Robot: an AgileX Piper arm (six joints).
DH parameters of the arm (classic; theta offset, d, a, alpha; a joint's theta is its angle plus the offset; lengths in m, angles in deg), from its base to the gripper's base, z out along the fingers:
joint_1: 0 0.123 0 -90
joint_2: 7.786 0 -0.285 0
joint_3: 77.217 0 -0.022 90
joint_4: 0 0.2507 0 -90
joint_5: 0 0 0 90
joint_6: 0 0.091 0 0
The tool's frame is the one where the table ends.
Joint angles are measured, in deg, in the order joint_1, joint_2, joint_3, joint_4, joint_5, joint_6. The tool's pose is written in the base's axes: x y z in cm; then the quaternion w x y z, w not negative. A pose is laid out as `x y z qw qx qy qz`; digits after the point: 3 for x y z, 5 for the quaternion.
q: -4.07, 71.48, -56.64, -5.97, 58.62, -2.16
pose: 23.001 -2.447 29.760 0.18366 -0.00198 0.98123 -0.05881
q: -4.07, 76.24, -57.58, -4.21, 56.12, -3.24
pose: 24.961 -2.332 28.342 0.17289 -0.00768 0.98389 -0.04473
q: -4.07, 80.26, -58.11, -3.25, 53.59, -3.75
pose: 26.540 -2.305 26.912 0.16508 -0.01003 0.98555 -0.03666
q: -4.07, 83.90, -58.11, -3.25, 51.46, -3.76
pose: 27.736 -2.378 25.288 0.15215 -0.01136 0.98767 -0.03511
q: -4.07, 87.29, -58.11, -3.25, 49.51, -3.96
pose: 28.752 -2.439 23.701 0.13974 -0.01422 0.98951 -0.03383
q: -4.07, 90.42, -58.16, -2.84, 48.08, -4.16
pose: 29.568 -2.440 22.183 0.12573 -0.01485 0.99152 -0.02950
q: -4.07, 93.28, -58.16, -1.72, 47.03, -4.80
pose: 30.193 -2.349 20.722 0.11060 -0.01527 0.99353 -0.02067
